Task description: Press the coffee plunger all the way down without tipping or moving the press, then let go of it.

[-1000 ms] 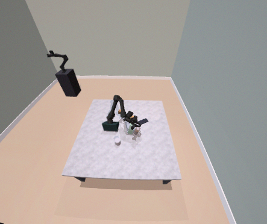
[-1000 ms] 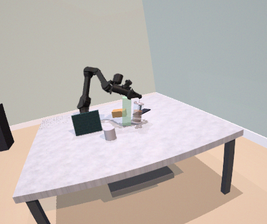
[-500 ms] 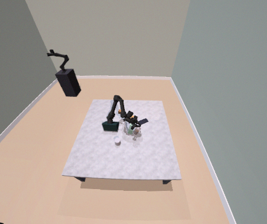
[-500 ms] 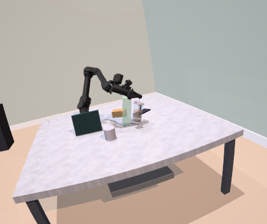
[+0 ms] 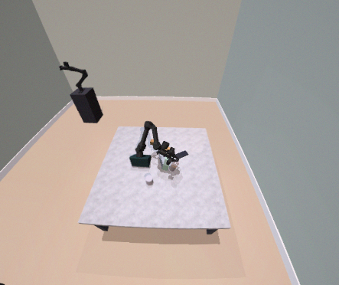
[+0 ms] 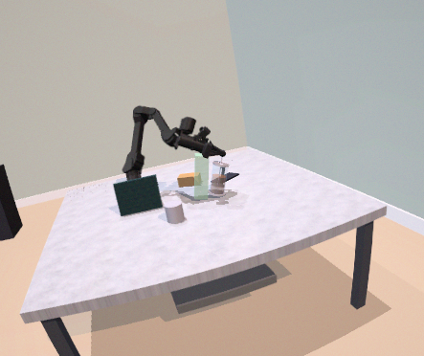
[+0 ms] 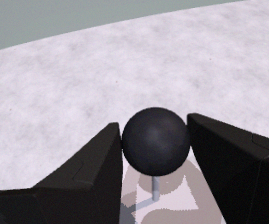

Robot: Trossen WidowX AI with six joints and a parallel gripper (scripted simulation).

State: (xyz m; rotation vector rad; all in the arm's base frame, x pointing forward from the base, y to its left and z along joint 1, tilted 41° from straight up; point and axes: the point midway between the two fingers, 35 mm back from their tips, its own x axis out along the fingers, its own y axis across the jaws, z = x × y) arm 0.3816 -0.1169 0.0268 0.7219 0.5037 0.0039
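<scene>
Now: gripper tip 20 mm past the coffee press, 20 mm to the right of it and 90 mm above it. From my gripper tip the other things lie so: tall pale green box (110 mm behind, 20 mm to the left, 90 mm below).
</scene>
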